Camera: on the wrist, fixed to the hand. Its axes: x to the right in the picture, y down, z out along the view.
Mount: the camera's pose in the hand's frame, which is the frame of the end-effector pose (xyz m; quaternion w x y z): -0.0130 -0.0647 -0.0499 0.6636 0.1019 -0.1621 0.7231
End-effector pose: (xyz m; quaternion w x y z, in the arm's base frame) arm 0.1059 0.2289 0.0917 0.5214 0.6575 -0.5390 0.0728
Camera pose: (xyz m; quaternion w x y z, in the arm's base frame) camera 0.1746 0.2672 0.0661 0.1390 0.1115 -0.9103 0.3737
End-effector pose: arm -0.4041 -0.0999 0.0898 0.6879 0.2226 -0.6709 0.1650
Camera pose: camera -0.3283 -0.1274 0.0713 0.2057 -0.2406 -0.7009 0.6392
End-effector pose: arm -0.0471 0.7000 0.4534 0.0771 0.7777 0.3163 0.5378
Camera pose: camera -0.1206 0.7325 0.4338 0.3657 -0.8399 0.3102 -0.2543
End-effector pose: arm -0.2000 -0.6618 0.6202 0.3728 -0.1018 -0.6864 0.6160
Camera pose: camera -0.1384 -0.6454 0.6730 0.2990 0.4261 0.3796 -0.7649
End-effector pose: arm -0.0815 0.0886 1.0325 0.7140 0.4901 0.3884 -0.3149
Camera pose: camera -0.1540 0.1158 1.0034 0.7146 0.6278 -0.2445 0.1883
